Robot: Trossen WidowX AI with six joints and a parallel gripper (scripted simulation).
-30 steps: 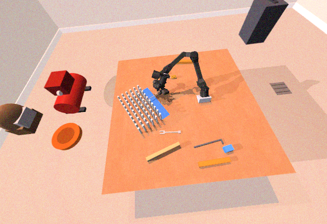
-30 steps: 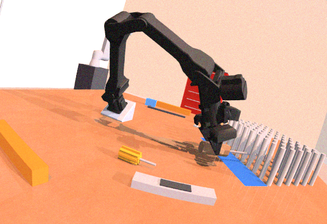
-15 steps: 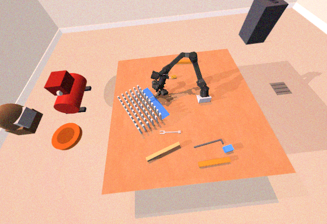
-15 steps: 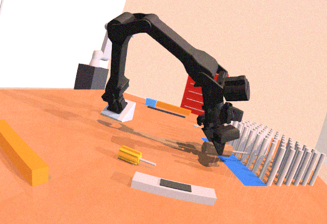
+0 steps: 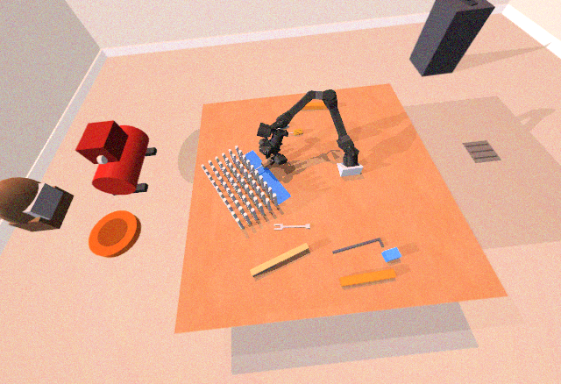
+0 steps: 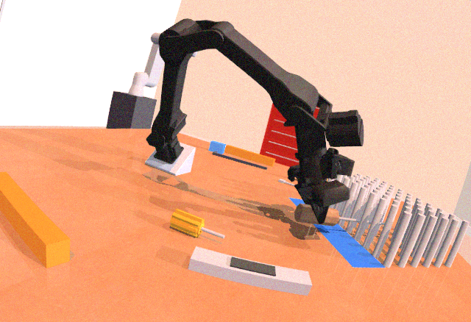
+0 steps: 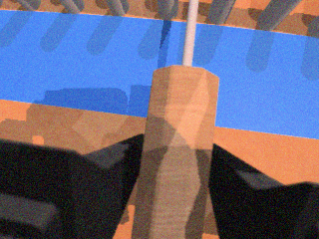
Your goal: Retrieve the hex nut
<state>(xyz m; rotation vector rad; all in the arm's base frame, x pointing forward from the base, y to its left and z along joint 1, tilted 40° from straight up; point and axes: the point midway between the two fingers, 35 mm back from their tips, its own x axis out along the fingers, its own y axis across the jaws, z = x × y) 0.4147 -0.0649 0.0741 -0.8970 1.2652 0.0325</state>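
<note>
Right now my gripper tip is 60 mm to the right of the blue taped strip, 30 mm short of it and 30 mm above it. Round my gripper tip: hex nut (190 mm ahead, 100 mm to the left, 20 mm below); wooden-handled tool (90 mm ahead, 50 mm to the left); yellow-handled screwdriver (200 mm to the right, 180 mm behind, 10 mm below).
</note>
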